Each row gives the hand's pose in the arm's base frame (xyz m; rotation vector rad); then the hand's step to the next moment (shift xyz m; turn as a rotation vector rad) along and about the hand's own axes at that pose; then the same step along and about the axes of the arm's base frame.
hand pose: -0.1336 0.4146 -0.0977 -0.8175 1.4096 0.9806
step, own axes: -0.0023 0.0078 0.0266 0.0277 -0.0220 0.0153
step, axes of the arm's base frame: 0.0039 0.0273 0.0038 0.0240 0.0069 -0.0293
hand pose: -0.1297 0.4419 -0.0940 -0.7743 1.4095 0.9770
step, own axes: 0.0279 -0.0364 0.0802 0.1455 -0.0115 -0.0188
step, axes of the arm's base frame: 0.0651 0.0592 -0.0282 -0.0102 -0.0085 -0.1466
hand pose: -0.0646 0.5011 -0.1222 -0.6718 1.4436 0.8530
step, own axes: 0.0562 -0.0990 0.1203 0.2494 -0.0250 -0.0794
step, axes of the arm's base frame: 0.1457 0.0498 -0.0611 -0.0395 -0.0564 -0.2537
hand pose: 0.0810 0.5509 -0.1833 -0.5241 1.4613 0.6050
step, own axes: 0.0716 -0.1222 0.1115 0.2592 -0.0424 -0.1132
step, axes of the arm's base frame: 0.1654 -0.0133 -0.0703 -0.0531 -0.0912 -0.2658
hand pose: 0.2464 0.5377 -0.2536 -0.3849 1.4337 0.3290
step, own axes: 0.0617 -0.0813 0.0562 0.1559 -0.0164 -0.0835
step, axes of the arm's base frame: 0.0929 -0.0483 -0.0512 -0.0497 -0.0536 -0.1619
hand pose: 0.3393 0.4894 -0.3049 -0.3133 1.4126 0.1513
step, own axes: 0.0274 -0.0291 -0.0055 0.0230 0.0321 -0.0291
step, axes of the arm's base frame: 0.0075 -0.0315 -0.0240 -0.0331 0.0198 -0.0303
